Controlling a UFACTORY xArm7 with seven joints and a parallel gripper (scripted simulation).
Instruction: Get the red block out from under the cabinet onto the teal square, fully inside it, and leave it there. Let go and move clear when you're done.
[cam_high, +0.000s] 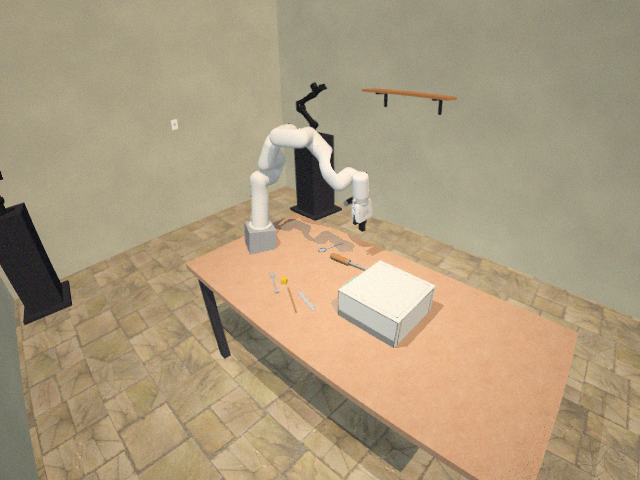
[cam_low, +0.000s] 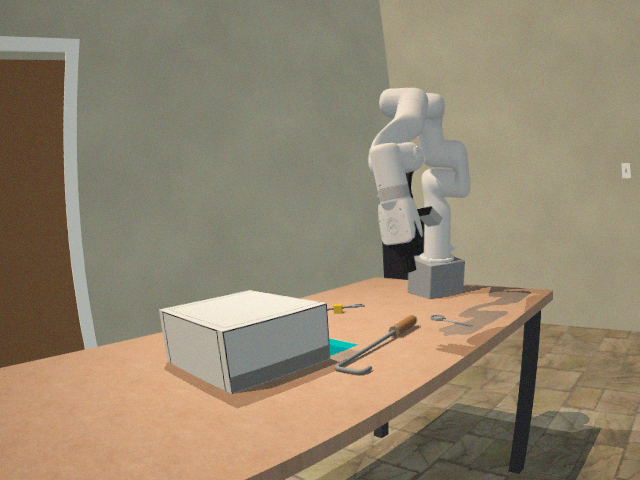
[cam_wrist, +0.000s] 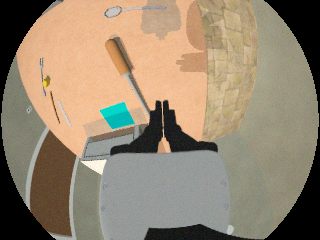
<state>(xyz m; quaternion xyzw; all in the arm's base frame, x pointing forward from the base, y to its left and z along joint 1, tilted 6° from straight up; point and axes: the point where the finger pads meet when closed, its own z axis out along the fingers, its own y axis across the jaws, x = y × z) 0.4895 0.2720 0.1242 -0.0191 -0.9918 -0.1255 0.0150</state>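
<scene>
Now: hand 60 mm short of the long tool, 20 mm to the left of it and 190 mm above it. Also, from my hand: teal square 130 mm ahead, 150 mm to the right, 200 mm below; then red block 330 mm ahead, 170 mm to the right, 190 mm below; then spoon 210 mm behind, 50 mm to the right, 200 mm below.
</scene>
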